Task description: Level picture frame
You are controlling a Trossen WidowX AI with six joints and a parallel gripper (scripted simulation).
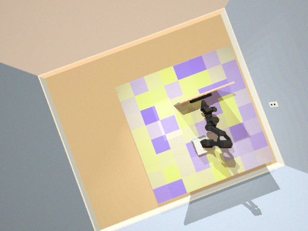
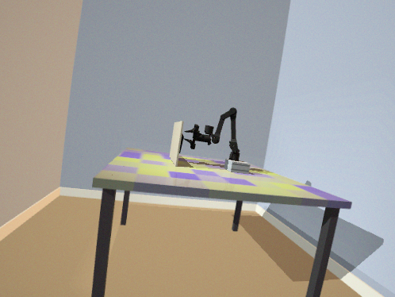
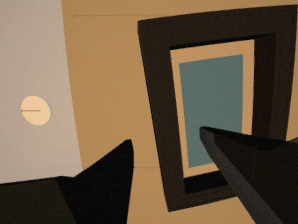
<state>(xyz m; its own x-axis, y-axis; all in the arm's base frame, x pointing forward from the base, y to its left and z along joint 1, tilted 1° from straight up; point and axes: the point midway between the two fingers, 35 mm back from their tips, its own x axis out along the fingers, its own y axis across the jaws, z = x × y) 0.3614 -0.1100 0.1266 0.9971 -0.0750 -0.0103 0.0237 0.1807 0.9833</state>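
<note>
The picture frame lies 30 mm ahead of my gripper tip, 10 mm to the right of it and 60 mm below it. The rest, counted from my gripper tip: wall panel 40 mm ahead, 20 mm to the right, 60 mm below.
</note>
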